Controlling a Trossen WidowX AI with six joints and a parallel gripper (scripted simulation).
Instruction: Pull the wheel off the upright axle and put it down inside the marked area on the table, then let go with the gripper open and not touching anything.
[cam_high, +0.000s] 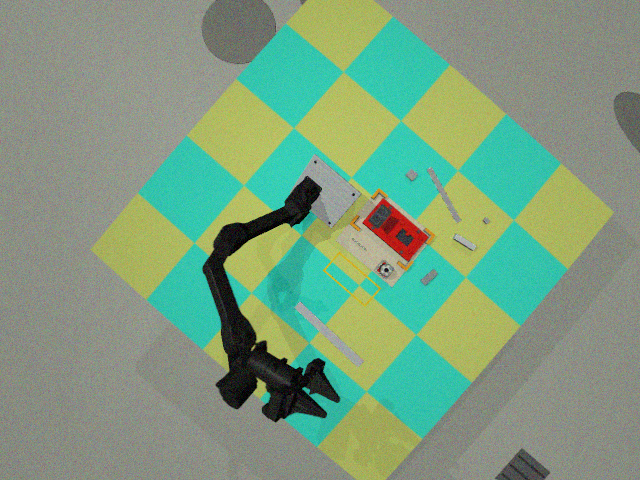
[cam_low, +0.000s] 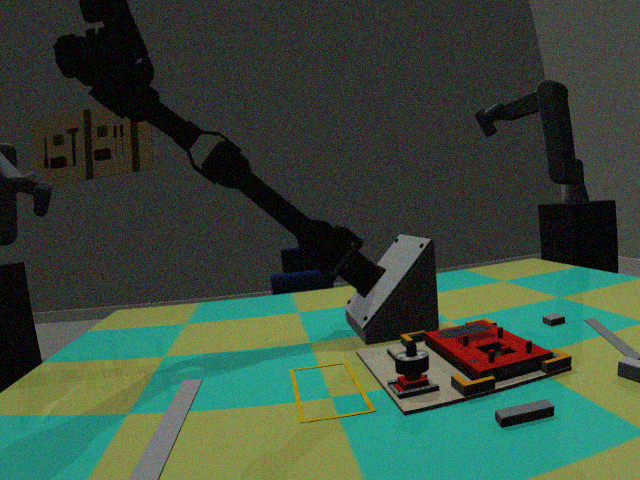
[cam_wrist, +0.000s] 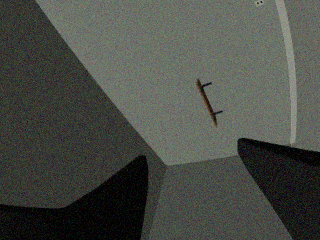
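Now: gripper tip 10 mm past the wheel, 310 mm to the right of it and 480 mm above it. The rest, counted from my gripper tip: upright axle: 10 mm behind, 300 mm to the left, 490 mm below; long grey strip: 10 mm behind, 20 mm to the left, 520 mm below.
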